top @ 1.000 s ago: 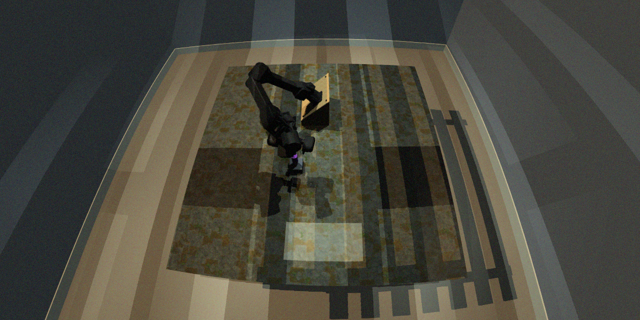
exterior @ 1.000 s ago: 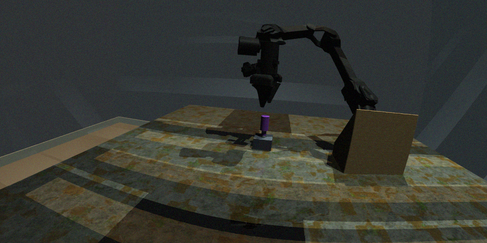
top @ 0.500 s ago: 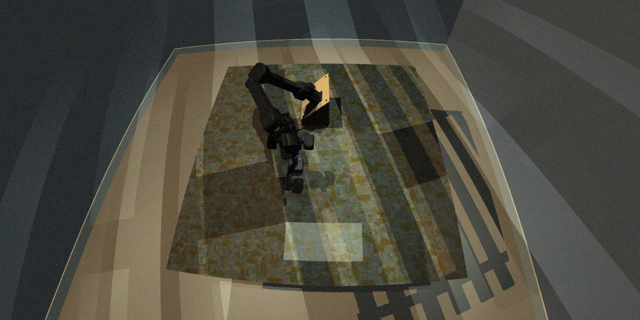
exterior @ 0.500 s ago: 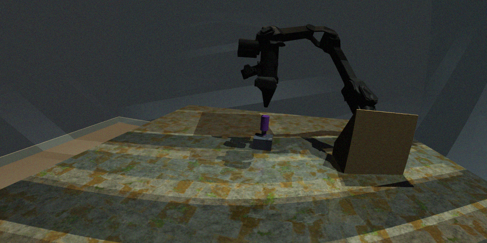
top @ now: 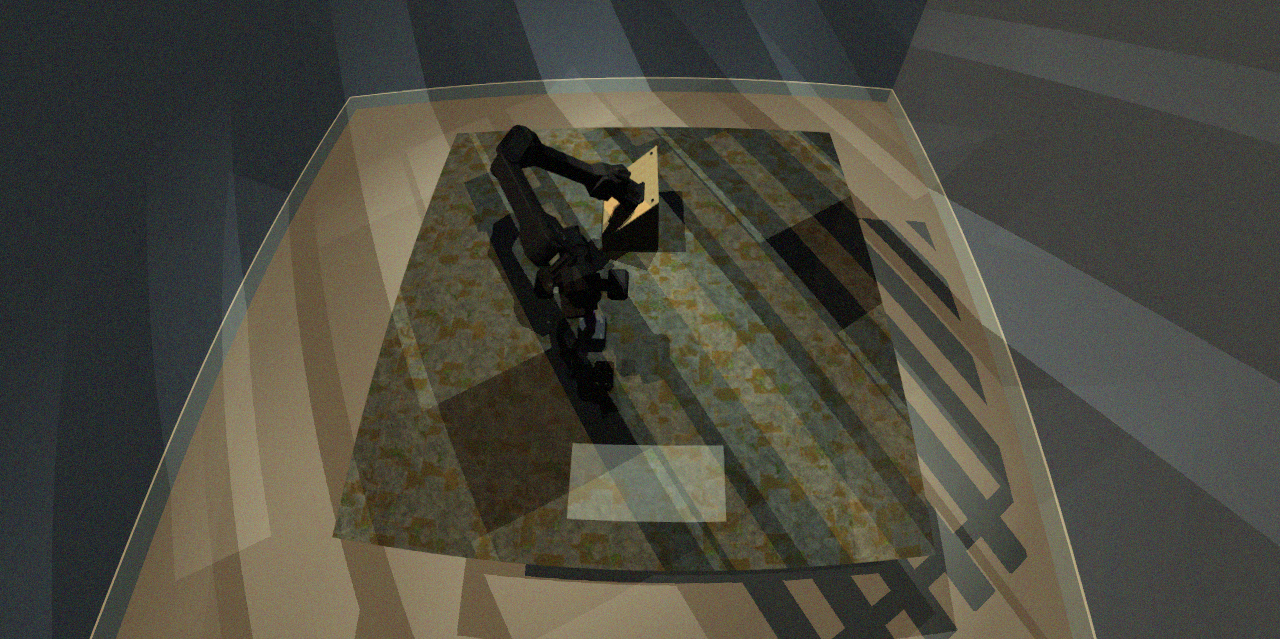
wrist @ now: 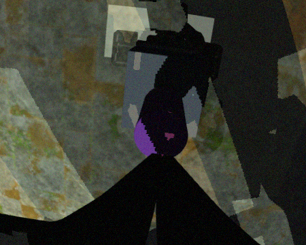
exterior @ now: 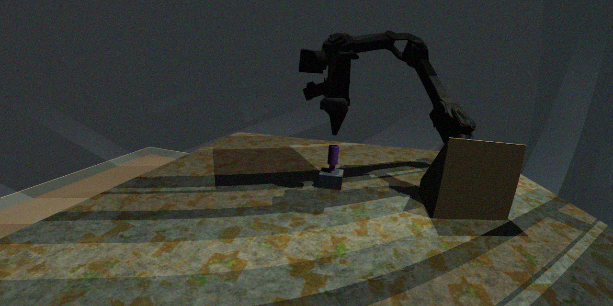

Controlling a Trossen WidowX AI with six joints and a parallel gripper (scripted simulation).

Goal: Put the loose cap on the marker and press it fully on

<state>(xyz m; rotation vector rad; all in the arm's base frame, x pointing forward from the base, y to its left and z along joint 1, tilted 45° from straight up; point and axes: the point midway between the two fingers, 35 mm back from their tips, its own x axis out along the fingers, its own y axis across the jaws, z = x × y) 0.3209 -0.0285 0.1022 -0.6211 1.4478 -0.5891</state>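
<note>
The purple cap is 5 cm below my gripper tip. From my gripper tip the other things lie so: grey holder block: 12 cm below.
</note>
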